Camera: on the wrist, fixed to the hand. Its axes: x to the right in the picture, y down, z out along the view.
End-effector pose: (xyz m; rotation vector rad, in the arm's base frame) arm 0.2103 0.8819 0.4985 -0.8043 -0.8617 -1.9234
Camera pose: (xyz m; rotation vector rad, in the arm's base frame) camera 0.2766 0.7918 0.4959 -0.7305 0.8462 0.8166
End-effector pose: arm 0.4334 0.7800 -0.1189 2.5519 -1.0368 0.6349
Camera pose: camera 0.3553 0.7372 -0.0512 1.0709 2.5997 -0.5243
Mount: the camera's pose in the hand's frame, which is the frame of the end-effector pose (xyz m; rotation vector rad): 0.0092 0.0934 -0.0609 -0.2084 0.1624 3.1029
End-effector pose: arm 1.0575 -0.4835 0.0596 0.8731 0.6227 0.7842
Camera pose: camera 0.9854 -0.4120 0.1066 -0.5774 0.9970 -2.1604
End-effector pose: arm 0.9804 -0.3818 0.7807 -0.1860 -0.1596 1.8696
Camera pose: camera 0.9033 -0.4001 0.7017 0.3236 -0.1194 -1.2637
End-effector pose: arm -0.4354 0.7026 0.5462 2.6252 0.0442 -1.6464
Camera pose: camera -0.3723 0.6125 0.5664 0.1215 -1.8819 0.1376
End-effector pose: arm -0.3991 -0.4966 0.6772 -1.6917 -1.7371 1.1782
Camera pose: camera -0.2976 -0.4821 0.6325 1.6756 -1.4575 -0.3796
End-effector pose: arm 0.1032 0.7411 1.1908 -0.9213 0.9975 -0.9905
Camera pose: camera 0.0685 0.7491 1.0847 1.0469 1.2090 1.6903
